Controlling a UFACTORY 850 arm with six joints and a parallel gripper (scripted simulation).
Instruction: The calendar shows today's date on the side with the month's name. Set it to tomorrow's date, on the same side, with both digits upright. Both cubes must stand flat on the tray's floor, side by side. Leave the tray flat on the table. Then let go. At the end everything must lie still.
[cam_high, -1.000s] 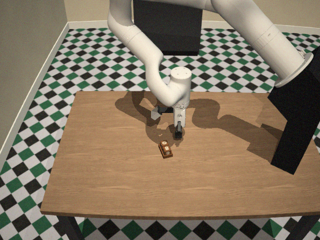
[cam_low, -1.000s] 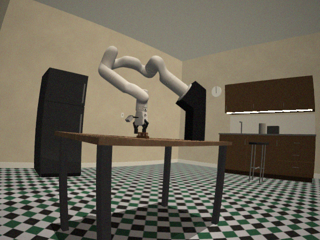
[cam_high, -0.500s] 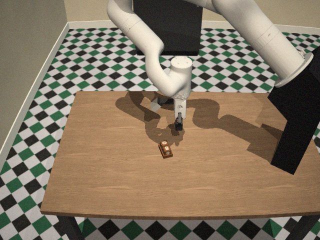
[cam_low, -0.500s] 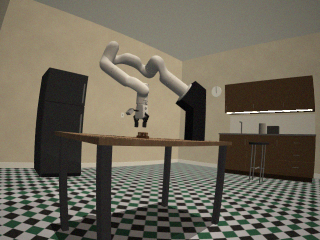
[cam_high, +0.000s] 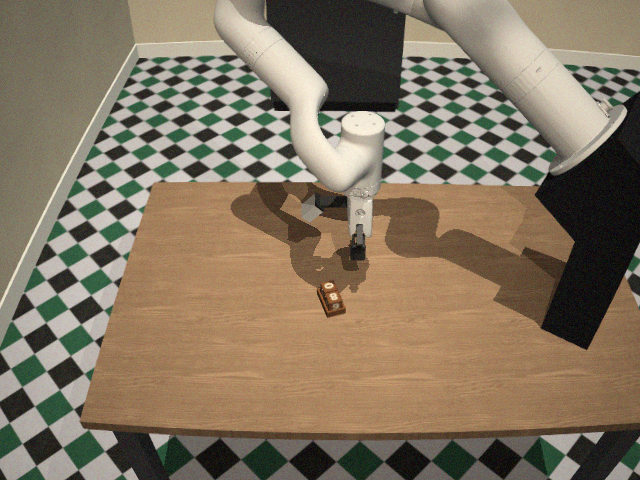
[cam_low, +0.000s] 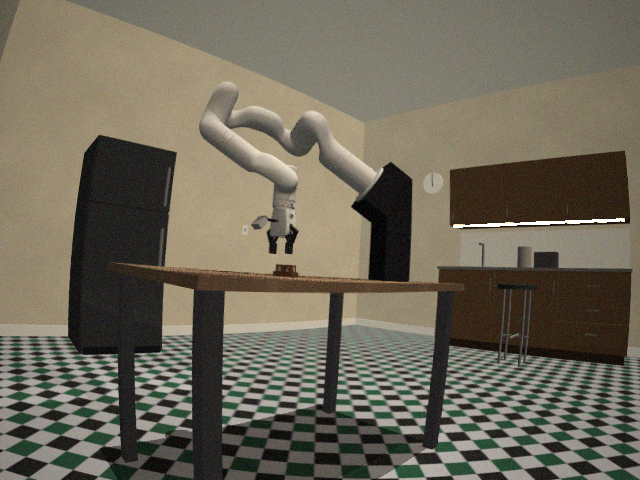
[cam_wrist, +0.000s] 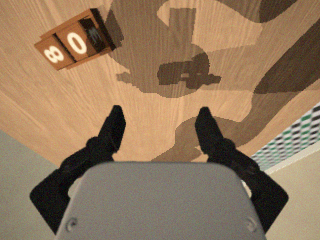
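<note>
My gripper is now 80 mm to the right of the brown calendar cube, 70 mm short of it and 60 mm above it.
</note>
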